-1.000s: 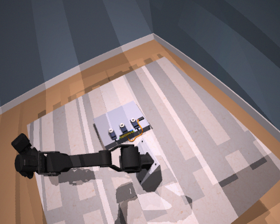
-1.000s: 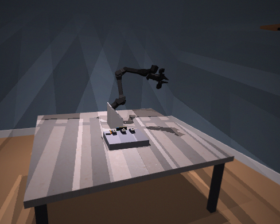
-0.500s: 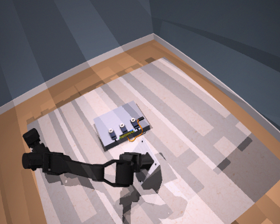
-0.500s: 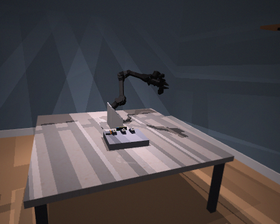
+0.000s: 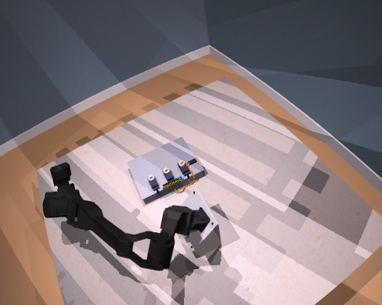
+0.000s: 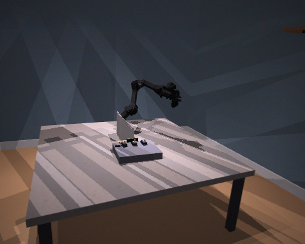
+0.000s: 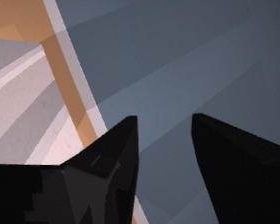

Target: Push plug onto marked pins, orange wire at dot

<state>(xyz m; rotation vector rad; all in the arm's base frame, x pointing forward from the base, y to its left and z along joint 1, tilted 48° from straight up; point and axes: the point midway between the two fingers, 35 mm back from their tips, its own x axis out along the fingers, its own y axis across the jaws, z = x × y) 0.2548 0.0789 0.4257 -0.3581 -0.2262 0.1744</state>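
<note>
Now: the blue band 3 cm behind my gripper tip, 42 cm to the right of it and 30 cm below it. The rest, counted from my gripper tip: holder 13 cm ahead, 39 cm to the right, 35 cm below.
</note>
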